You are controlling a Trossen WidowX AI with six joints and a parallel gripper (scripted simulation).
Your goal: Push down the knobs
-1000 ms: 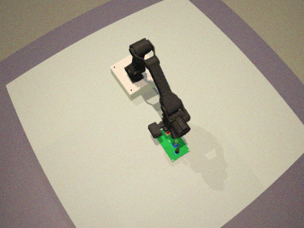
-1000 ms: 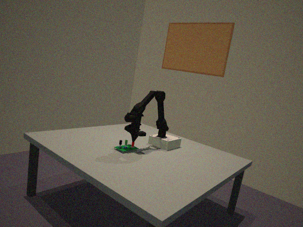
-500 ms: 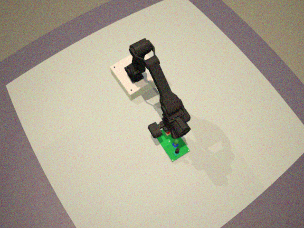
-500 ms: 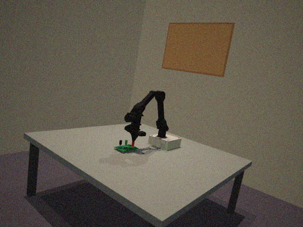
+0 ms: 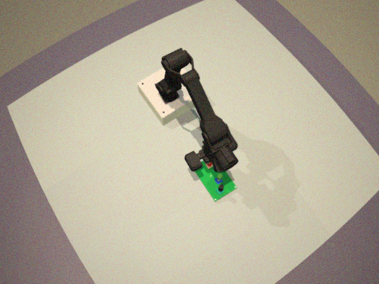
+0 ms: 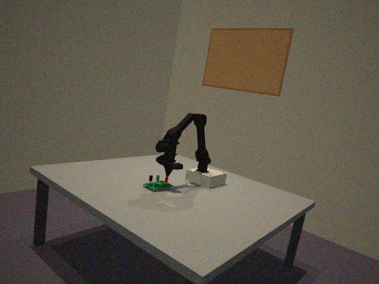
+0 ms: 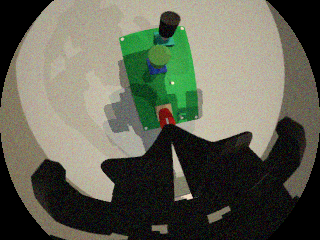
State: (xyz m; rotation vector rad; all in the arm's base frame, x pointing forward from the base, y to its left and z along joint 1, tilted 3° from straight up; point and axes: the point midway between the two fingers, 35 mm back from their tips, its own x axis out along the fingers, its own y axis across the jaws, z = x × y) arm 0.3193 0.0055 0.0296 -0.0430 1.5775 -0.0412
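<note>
Now: gripper tip 20 mm above the red knob.
</note>
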